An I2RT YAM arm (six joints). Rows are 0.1 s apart.
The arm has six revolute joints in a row. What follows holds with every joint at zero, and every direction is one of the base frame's. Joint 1 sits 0.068 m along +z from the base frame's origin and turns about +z. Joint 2 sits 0.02 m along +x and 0.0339 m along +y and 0.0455 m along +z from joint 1 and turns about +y. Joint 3 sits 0.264 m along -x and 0.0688 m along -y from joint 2 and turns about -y. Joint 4 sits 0.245 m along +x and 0.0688 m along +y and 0.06 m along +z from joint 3 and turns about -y. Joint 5 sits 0.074 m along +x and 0.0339 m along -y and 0.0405 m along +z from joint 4 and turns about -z. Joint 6 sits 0.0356 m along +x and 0.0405 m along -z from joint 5 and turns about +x. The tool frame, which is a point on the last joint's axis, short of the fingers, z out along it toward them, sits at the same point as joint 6; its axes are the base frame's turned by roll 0, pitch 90 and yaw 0 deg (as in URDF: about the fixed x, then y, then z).
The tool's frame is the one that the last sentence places.
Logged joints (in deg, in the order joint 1, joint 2, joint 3, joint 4, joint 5, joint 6), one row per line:
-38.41 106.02 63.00 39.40 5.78 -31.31
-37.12 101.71 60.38 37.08 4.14 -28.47
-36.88 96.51 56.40 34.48 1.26 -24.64
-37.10 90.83 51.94 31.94 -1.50 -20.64
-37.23 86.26 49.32 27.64 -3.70 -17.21
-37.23 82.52 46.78 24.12 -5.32 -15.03
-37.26 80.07 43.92 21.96 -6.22 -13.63
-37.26 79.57 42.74 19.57 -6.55 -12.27
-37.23 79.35 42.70 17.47 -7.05 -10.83
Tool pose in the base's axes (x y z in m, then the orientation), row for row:
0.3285 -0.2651 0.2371 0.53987 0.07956 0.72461 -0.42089
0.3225 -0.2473 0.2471 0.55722 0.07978 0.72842 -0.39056
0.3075 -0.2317 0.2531 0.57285 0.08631 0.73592 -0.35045
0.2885 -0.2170 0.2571 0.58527 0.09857 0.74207 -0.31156
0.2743 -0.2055 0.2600 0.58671 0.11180 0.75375 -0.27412
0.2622 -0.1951 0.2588 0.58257 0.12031 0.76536 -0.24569
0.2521 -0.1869 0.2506 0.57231 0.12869 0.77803 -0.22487
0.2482 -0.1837 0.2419 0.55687 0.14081 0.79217 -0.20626
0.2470 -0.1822 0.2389 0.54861 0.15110 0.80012 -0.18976
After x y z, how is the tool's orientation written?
As a quaternion, w x y z.
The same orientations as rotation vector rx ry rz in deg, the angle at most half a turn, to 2 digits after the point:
10.84 98.70 -57.33
10.79 98.49 -52.81
11.59 98.85 -47.07
13.17 99.17 -41.64
14.93 100.67 -36.61
16.10 102.39 -32.87
17.29 104.53 -30.21
19.04 107.12 -27.89
20.50 108.58 -25.75

